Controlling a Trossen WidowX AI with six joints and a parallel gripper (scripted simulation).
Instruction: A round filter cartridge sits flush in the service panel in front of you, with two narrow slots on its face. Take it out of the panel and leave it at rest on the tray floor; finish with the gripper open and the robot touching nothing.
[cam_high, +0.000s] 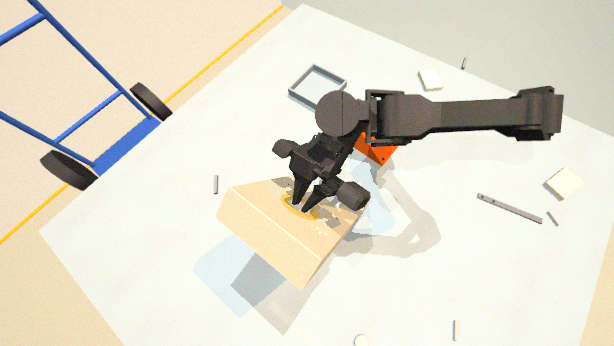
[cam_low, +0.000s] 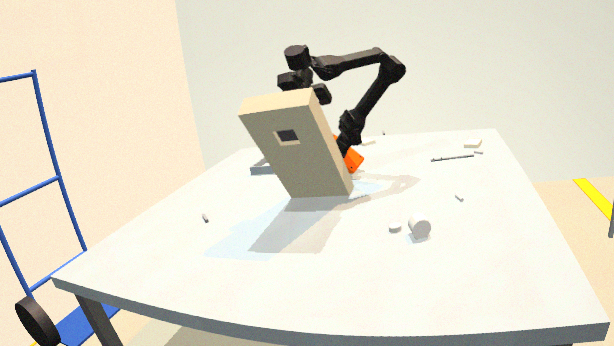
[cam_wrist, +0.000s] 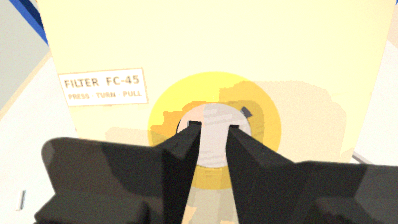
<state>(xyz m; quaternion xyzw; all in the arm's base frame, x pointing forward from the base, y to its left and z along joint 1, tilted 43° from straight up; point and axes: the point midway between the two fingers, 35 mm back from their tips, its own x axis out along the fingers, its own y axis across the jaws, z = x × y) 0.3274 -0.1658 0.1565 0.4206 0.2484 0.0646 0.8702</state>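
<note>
The white round filter cartridge lies 1 cm below my gripper tip and 1 cm ahead of it. From my gripper tip the other things lie so: grey tray: 45 cm behind, 26 cm to the right, 24 cm below; then tan service panel: 8 cm below, 4 cm behind.
</note>
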